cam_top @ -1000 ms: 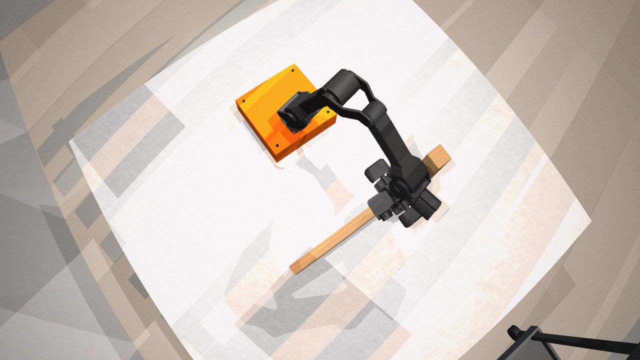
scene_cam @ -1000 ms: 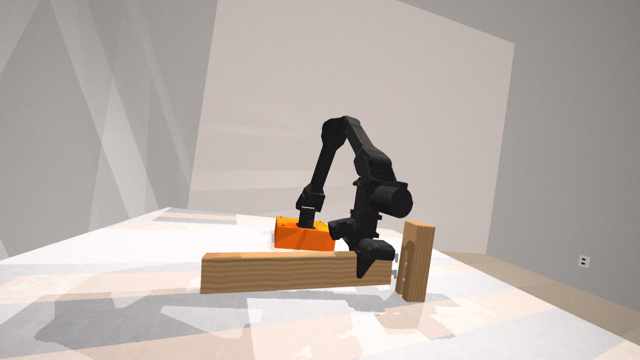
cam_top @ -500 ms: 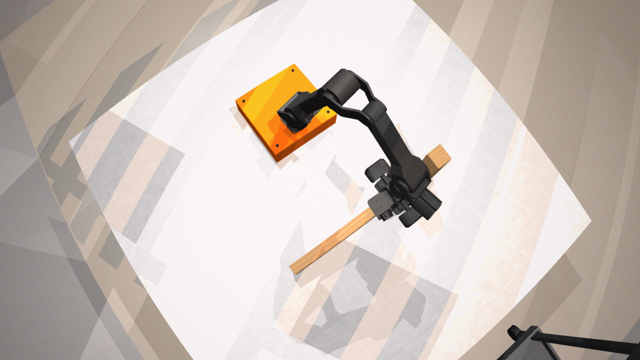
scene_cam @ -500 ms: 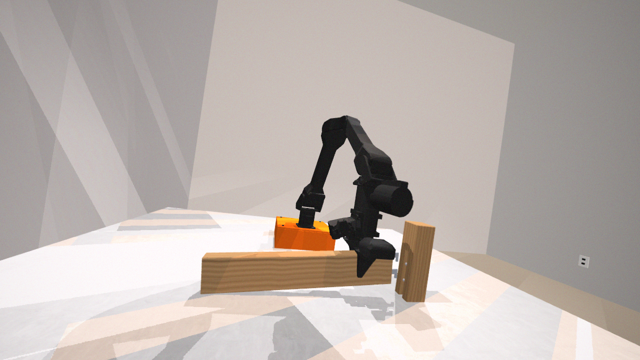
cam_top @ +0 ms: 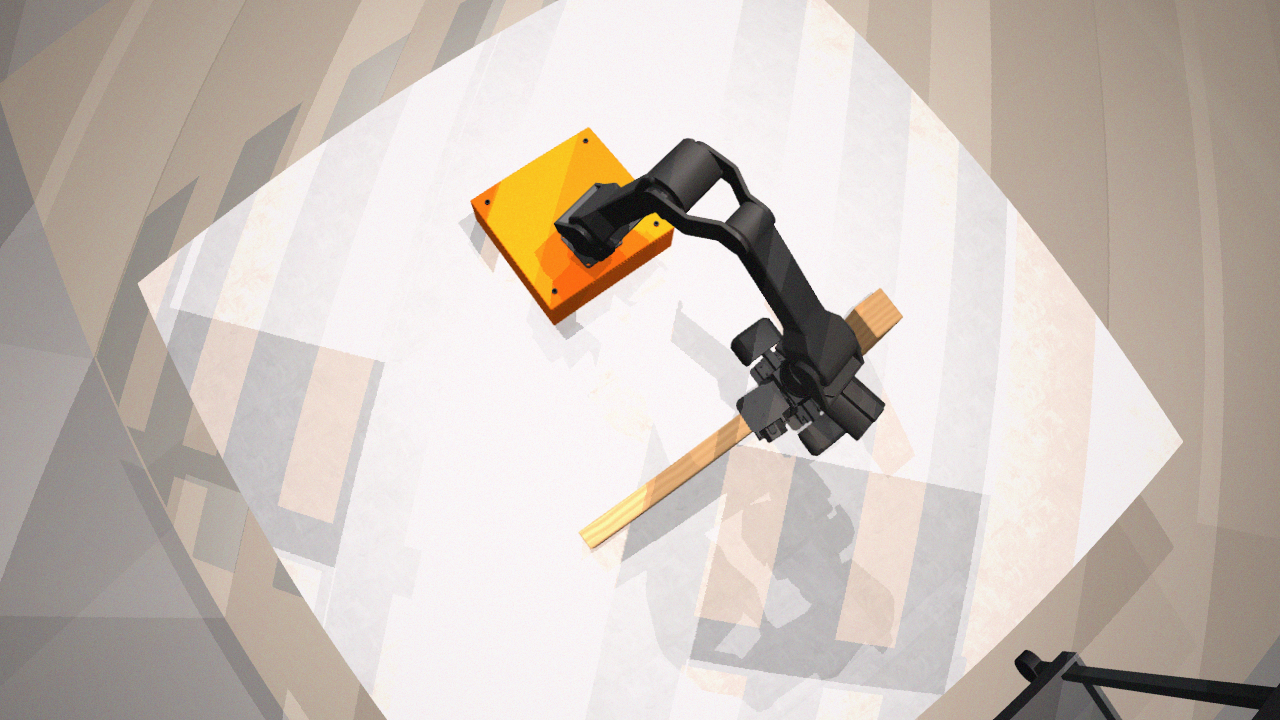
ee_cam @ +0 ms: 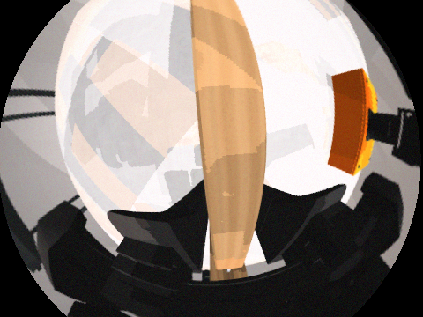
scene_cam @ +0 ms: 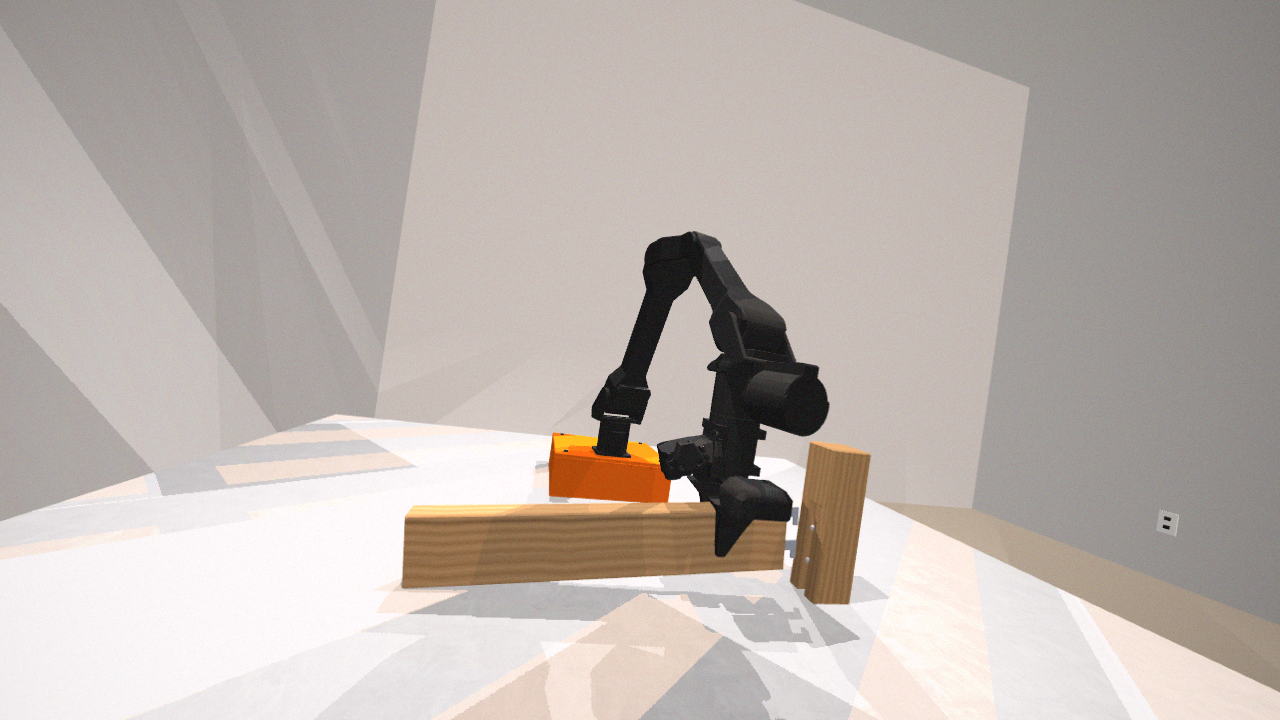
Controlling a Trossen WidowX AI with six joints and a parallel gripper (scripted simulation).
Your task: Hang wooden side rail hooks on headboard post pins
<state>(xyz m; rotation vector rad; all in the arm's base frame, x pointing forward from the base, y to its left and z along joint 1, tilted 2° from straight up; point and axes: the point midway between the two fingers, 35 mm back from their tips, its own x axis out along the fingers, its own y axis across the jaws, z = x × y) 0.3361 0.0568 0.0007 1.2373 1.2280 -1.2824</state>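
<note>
Now: gripper tip 140 mm to the right of the headboard post, 40 mm below it and 10 mm short of it.
</note>
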